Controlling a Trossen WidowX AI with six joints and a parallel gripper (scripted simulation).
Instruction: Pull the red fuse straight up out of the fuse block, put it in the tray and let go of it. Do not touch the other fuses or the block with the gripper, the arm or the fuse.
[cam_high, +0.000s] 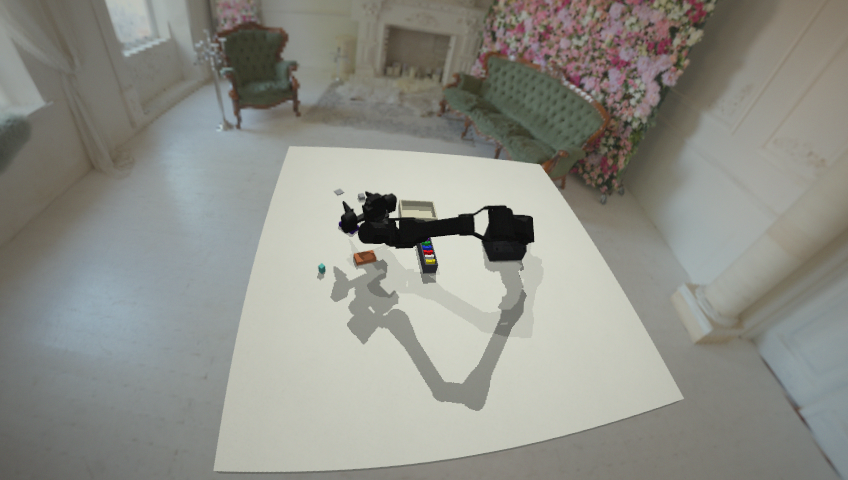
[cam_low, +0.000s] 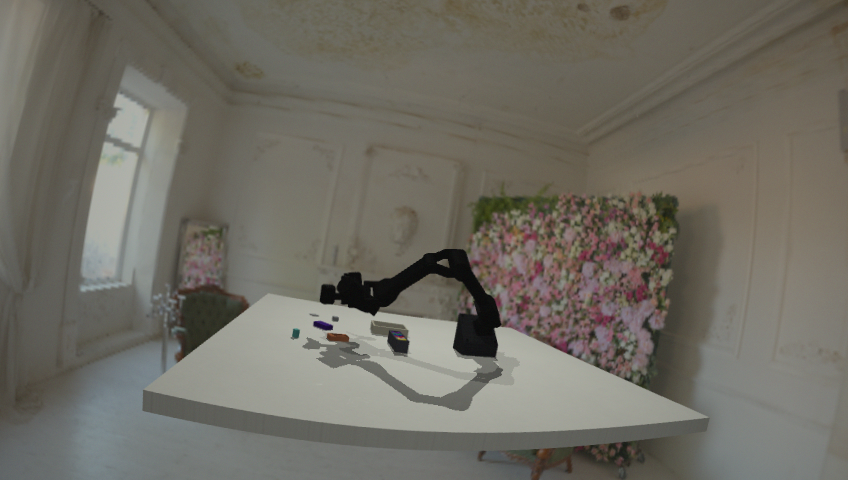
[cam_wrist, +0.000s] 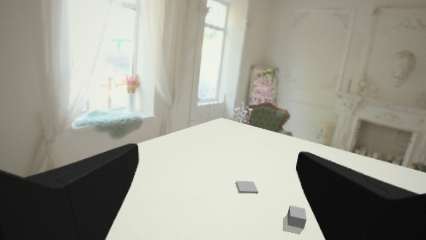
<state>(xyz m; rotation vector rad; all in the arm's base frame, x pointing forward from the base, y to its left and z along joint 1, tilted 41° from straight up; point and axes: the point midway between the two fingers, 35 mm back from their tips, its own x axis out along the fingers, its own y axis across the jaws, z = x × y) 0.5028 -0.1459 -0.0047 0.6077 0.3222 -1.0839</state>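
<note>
Right now the red fuse is 22 cm behind my gripper tip, 15 cm to the left of it and 12 cm below it. Also, from my gripper tip: purple block 1 cm ahead, 2 cm to the right, 14 cm below; teal cube 11 cm ahead, 17 cm to the left, 13 cm below; orange block 2 cm behind, 13 cm to the left, 14 cm below.
</note>
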